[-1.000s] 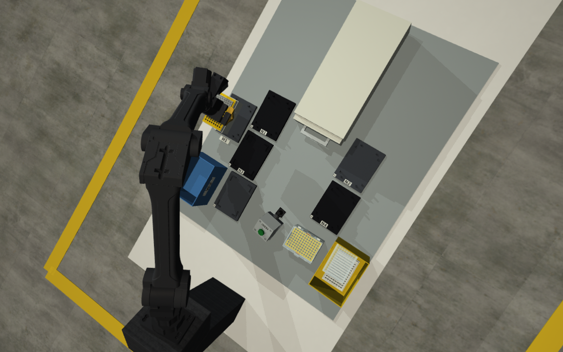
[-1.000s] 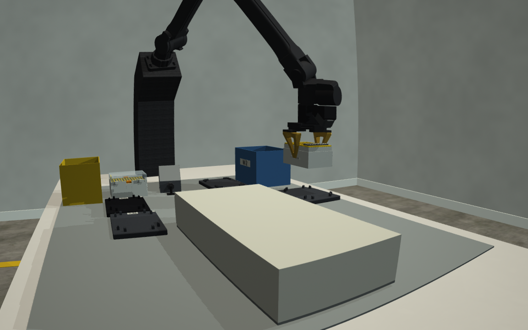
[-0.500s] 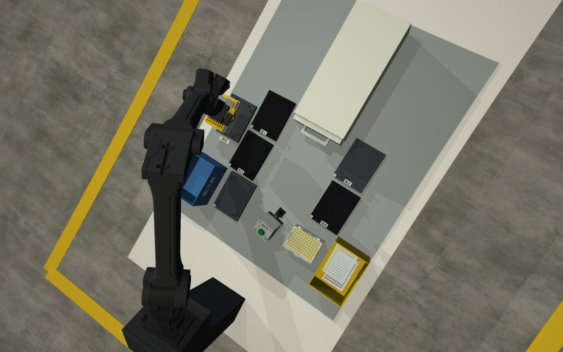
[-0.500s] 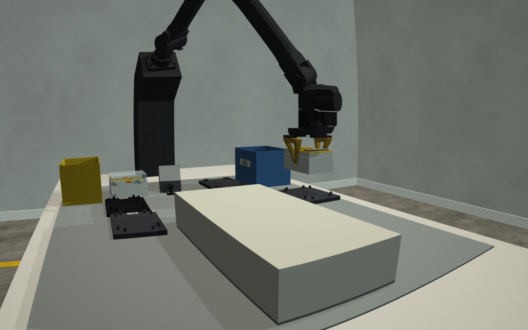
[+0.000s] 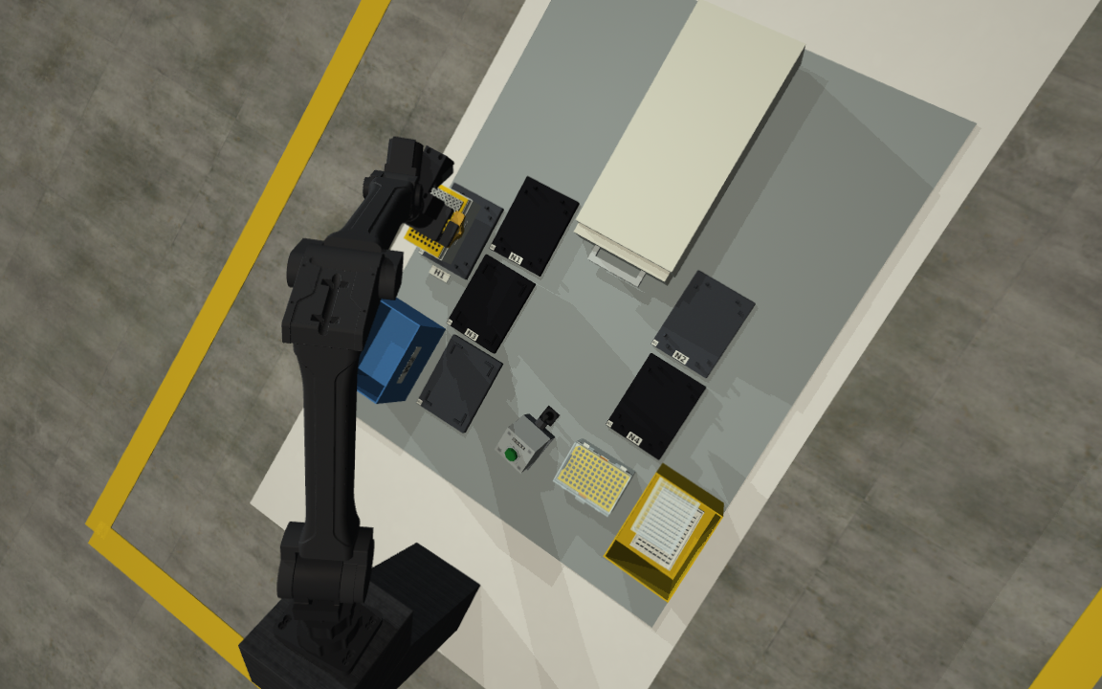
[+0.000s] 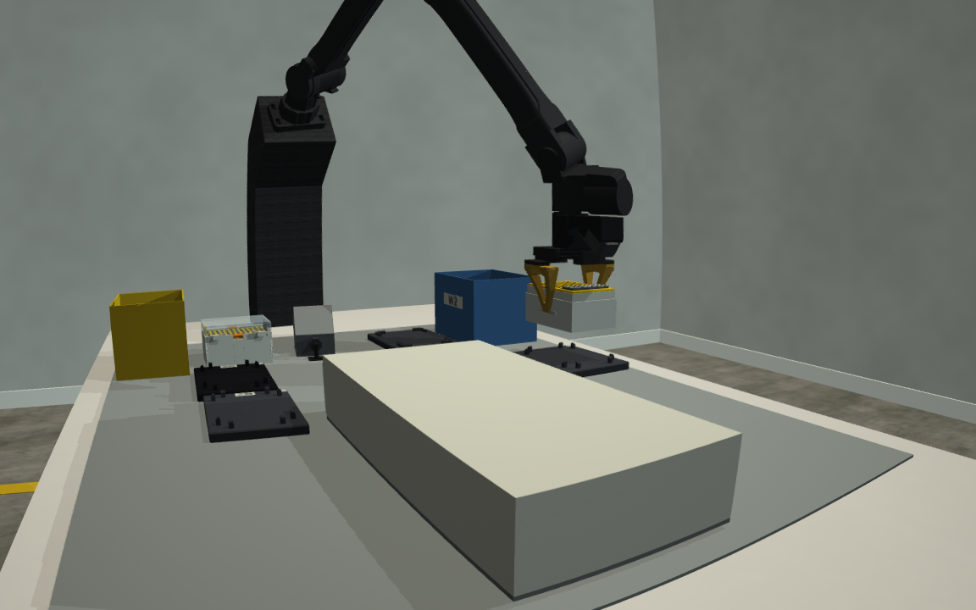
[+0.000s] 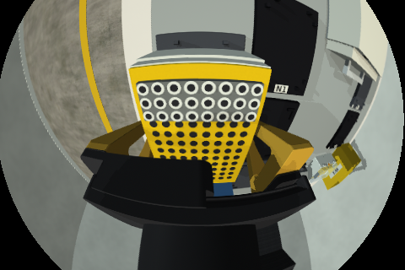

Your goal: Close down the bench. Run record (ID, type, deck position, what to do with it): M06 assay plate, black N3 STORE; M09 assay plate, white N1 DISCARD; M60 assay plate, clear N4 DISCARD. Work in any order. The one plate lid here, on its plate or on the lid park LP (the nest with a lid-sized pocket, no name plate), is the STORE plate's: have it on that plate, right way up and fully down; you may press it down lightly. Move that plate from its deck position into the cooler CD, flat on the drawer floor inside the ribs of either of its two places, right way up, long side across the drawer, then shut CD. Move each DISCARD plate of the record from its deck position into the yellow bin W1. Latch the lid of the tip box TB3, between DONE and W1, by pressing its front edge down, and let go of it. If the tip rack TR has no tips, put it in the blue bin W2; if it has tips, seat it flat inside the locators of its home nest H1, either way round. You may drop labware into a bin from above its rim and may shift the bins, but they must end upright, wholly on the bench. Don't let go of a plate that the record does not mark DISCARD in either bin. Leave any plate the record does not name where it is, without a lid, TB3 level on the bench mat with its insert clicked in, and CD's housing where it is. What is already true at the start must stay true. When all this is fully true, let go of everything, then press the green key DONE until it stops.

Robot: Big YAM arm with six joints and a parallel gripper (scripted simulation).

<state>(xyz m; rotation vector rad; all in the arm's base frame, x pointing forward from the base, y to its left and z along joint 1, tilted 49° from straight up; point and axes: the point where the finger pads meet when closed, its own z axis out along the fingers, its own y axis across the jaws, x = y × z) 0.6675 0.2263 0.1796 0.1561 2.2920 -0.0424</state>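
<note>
Right now my hand is 90 mm above the home nest H1. Also, from my hand: nest N3: 120 mm behind, 110 mm to the right, 90 mm below; then yellow tip rack: 10 mm behind, 10 mm above; then nest N1: 50 mm ahead, 150 mm to the right, 90 mm below.
</note>
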